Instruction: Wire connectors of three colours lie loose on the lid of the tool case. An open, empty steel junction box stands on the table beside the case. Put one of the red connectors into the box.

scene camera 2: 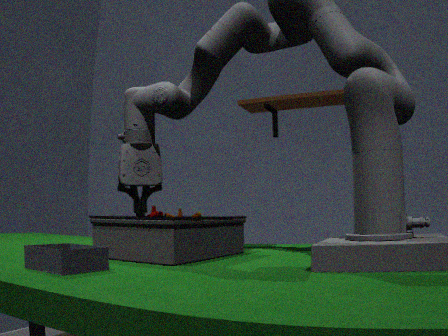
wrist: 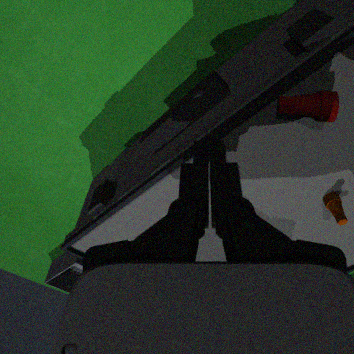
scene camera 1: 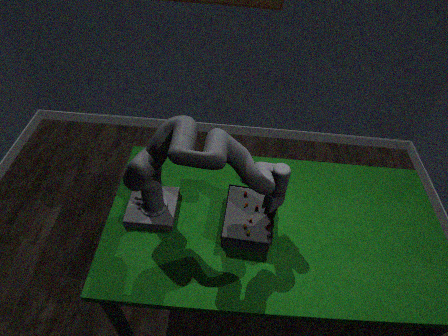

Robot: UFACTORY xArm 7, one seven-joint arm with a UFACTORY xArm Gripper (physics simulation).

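Pixels of known places: gripper, fingertip midpoint: (scene camera 2: 140, 216) (wrist: 208, 159) (scene camera 1: 270, 216); arm's base, link origin: (scene camera 2: 379, 238) (scene camera 1: 154, 205).
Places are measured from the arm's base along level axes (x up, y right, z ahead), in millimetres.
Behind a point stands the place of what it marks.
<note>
The tool case (scene camera 1: 234, 220) {x 41, y 53, z 382 mm} (scene camera 2: 134, 243) {x -6, y -145, z 432 mm} (wrist: 132, 215) {x 41, y -66, z 538 mm} stands on the green table with loose connectors on its lid. My gripper (scene camera 1: 270, 214) {x 45, y 12, z 542 mm} (scene camera 2: 141, 215) {x 45, y 12, z 542 mm} (wrist: 208, 159) {x 45, y 12, z 542 mm} is shut with nothing between its fingers, pointing down with the tips low at the lid near its latch edge. A large red connector (wrist: 309, 106) {x 53, y 71, z 537 mm} lies on its side on the lid, to the right of the fingertips in the wrist view. More red connectors (scene camera 1: 245, 194) {x 55, y -92, z 420 mm} (scene camera 2: 154, 212) {x 54, y -100, z 417 mm} show on the lid. The grey junction box (scene camera 2: 85, 262) {x -27, y -306, z 401 mm} stands open beside the case in scene camera 2; its inside is hidden.
A small orange connector (wrist: 335, 207) {x 54, y 49, z 458 mm} lies to the right of the fingers. Yellow connectors (scene camera 1: 248, 232) {x 56, y 116, z 447 mm} lie nearer the front of the lid in scene camera 1. Dark latches (wrist: 202, 97) {x 10, y 25, z 559 mm} line the case's edge. The arm's base (scene camera 1: 150, 220) {x 0, y 83, z 5 mm} (scene camera 2: 370, 255) {x -17, y -126, z 2 mm} stands on the table. A wooden shelf (scene camera 2: 295, 101) is on the wall.
</note>
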